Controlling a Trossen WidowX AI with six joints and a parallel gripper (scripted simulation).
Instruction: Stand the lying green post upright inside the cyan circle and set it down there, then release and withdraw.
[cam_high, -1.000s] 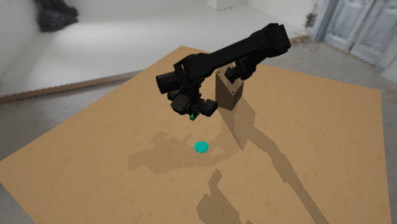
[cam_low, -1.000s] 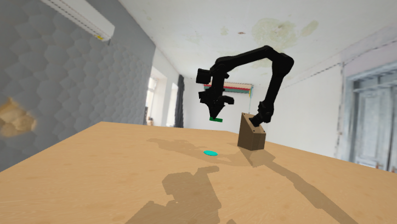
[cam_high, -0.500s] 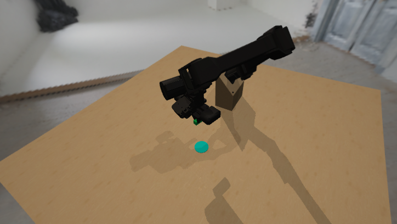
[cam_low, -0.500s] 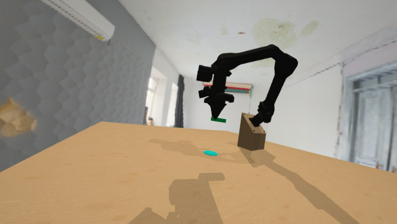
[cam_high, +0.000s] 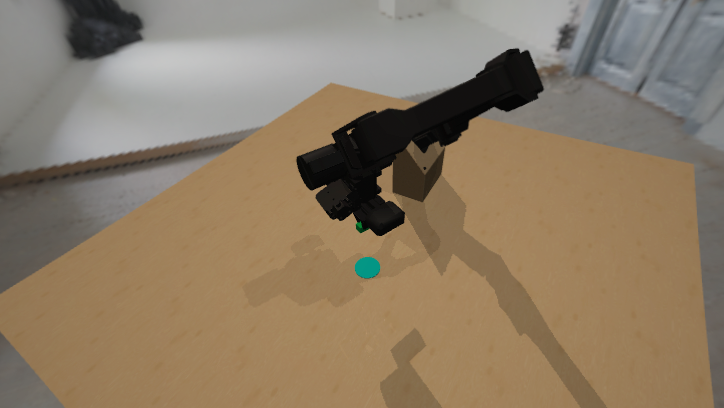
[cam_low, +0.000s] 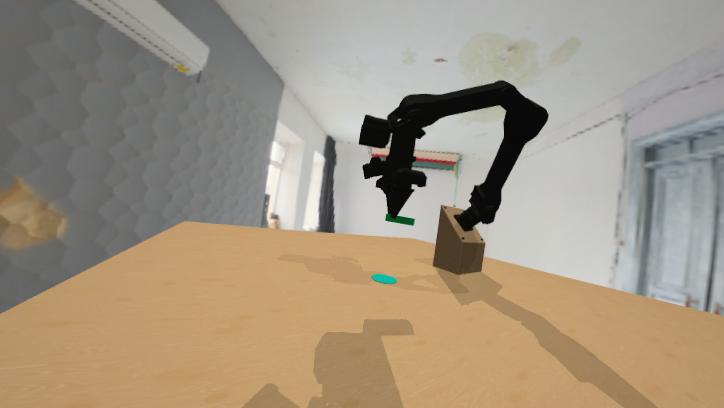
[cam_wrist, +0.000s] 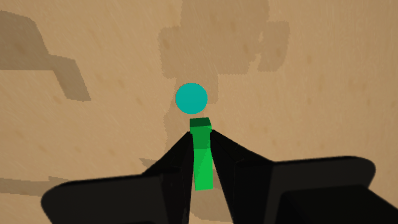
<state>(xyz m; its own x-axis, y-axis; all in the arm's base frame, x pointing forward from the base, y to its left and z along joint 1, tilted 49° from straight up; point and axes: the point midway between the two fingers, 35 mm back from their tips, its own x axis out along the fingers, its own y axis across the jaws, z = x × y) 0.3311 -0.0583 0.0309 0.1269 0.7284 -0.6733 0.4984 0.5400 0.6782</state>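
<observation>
My gripper tip is now 14 cm above the cyan circle. The rest, counted from my gripper tip: green post 2 cm behind, 1 cm to the left.
</observation>
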